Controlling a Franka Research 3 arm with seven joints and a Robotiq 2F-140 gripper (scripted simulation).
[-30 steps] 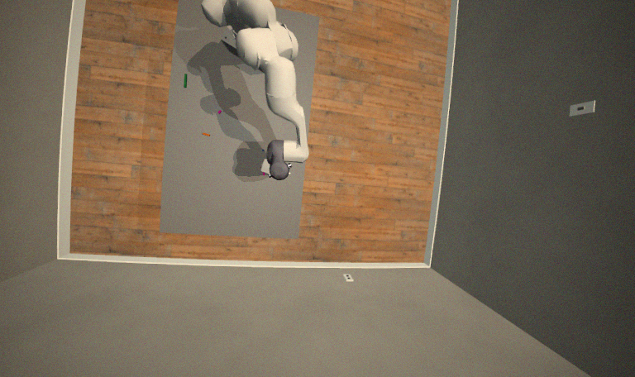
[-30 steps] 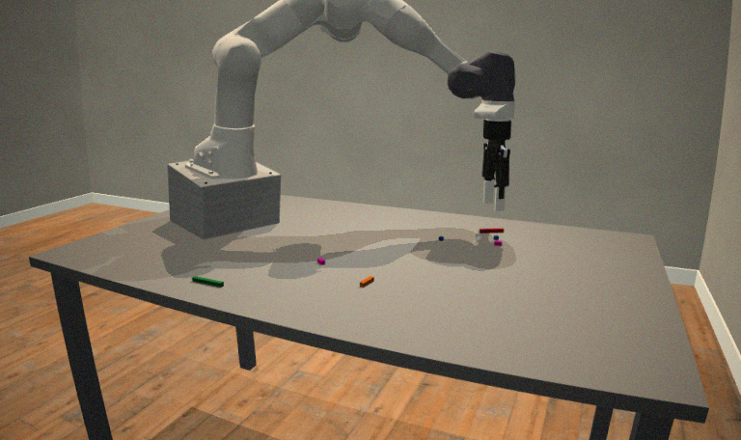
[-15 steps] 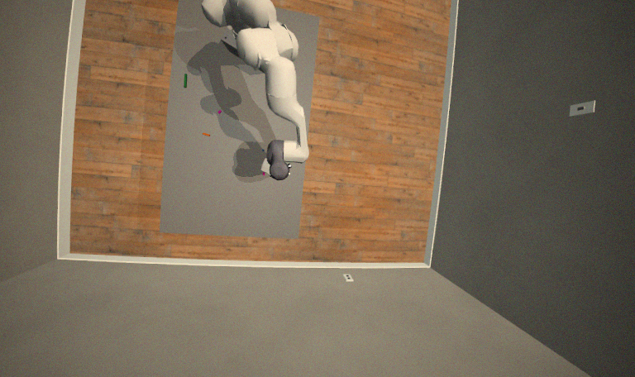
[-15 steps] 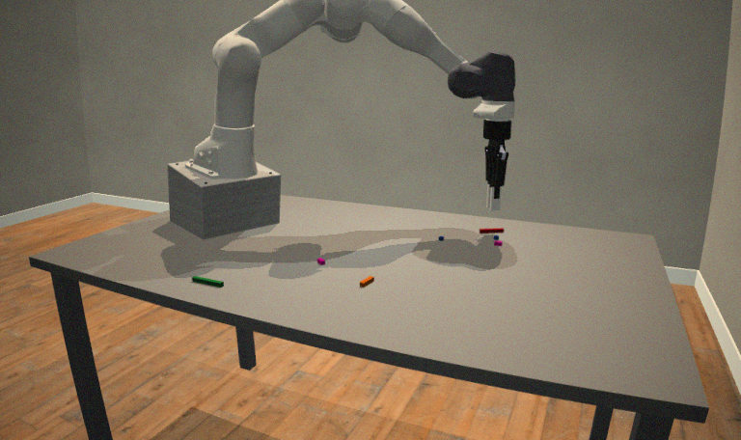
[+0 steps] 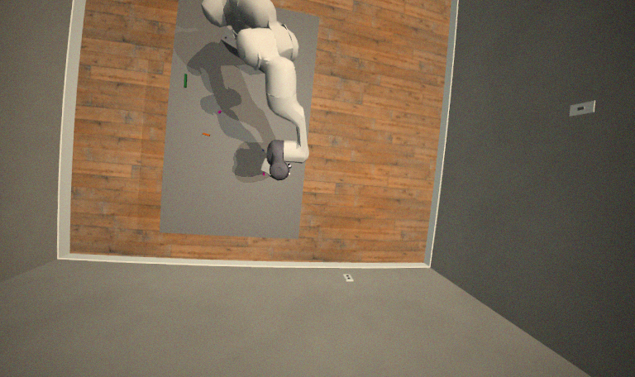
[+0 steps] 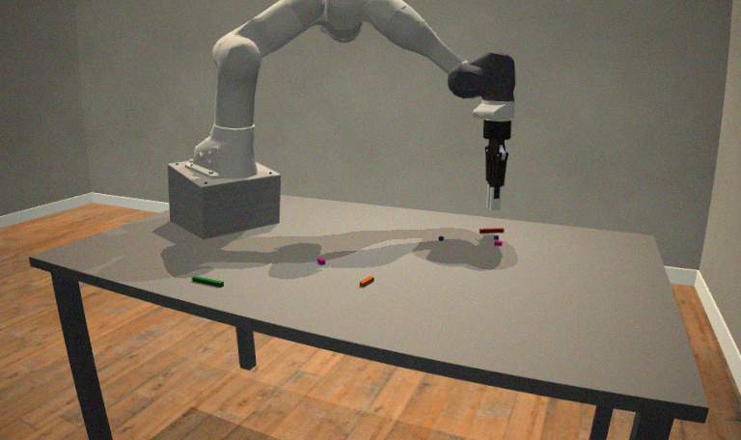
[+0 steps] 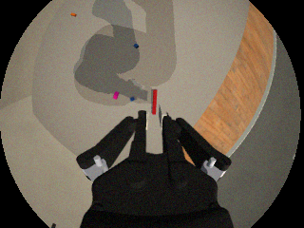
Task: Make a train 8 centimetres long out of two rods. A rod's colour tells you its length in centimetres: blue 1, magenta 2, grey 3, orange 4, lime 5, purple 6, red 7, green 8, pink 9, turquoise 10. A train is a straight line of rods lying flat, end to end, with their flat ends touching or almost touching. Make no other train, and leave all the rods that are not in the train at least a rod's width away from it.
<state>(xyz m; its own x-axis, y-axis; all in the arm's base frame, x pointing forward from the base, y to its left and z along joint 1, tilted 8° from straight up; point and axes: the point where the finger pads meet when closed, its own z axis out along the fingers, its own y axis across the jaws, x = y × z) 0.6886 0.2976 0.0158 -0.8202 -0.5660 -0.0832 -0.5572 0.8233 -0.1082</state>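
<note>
Right now my hand is 100 mm above the red rod. Round my hand: orange rod 130 mm behind, 490 mm to the right, 100 mm below; then green rod 430 mm behind, 660 mm to the right, 100 mm below.
</note>
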